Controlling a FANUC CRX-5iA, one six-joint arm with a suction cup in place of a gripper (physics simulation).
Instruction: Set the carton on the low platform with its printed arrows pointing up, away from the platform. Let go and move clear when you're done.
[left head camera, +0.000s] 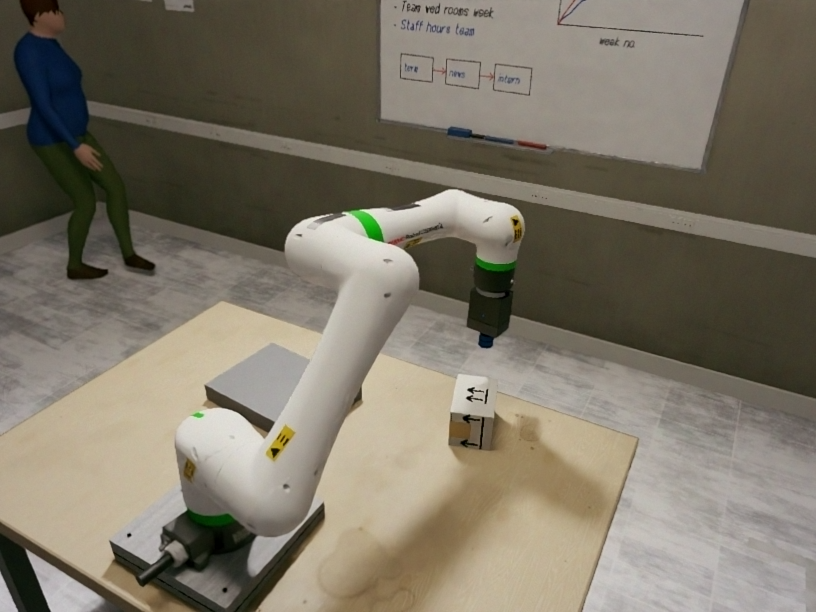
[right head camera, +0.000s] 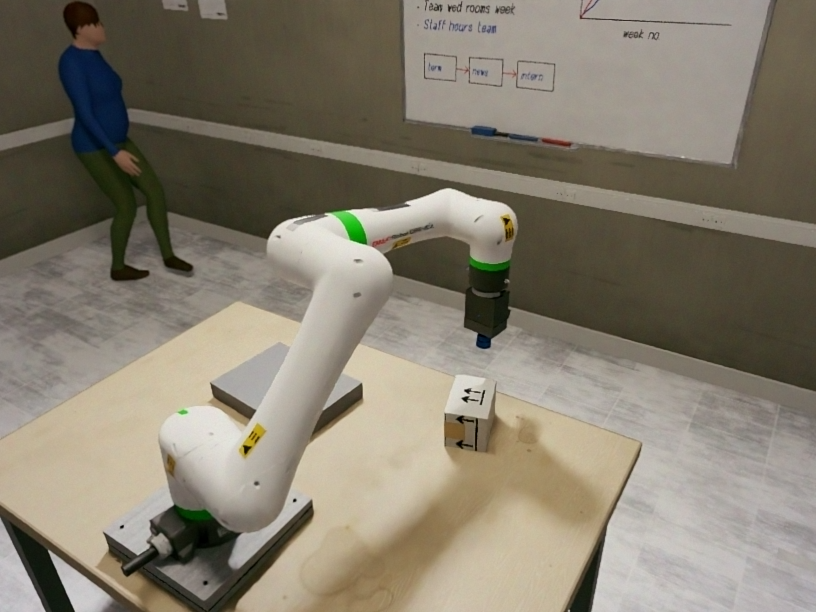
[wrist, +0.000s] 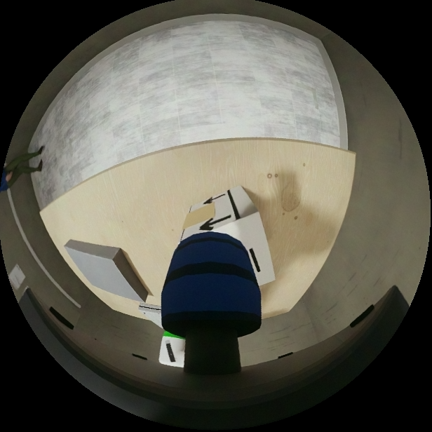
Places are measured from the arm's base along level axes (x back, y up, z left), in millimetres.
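Pixels of known places: hand, tool point: (left head camera: 485, 344) (right head camera: 483, 344); arm's base, link origin: (left head camera: 223, 523) (right head camera: 212, 518).
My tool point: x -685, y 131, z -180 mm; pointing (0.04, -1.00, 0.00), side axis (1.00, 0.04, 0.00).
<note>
For each thing: its middle in the pictures, then the offset to it from my tool point. Level surfaces: height alone.
- carton, body centre: (right head camera: 470, 412) (left head camera: 473, 411) dz -36, dx +100, dy -127 mm
- low platform, body centre: (left head camera: 284, 390) (right head camera: 286, 389) dz +411, dx +297, dy -154 mm
- wooden table, surface height: dy -178 mm
The carton (left head camera: 469, 408) (right head camera: 466, 408) (wrist: 250, 227) is a white box on the table, lying so that its black printed arrows point sideways, to the left in both head views. A tan patch shows on its front side. My gripper (left head camera: 485, 341) (right head camera: 483, 341) (wrist: 210, 250), a blue suction cup pointing down, is open and empty, above the carton with a gap between them. In the wrist view the cup hides part of the carton's upper face. The low platform (left head camera: 263, 378) (right head camera: 253, 378) (wrist: 95, 265) is a flat grey slab left of the carton, partly hidden by the arm in both head views.
The arm's base plate (left head camera: 161, 527) (right head camera: 148, 527) is at the front left of the wooden table (left head camera: 408, 527) (right head camera: 395, 527) (wrist: 145, 190). The arm's lower link stands between the head cameras and the platform. A person (left head camera: 56, 92) (right head camera: 95, 98) stands beyond the table at the back left.
</note>
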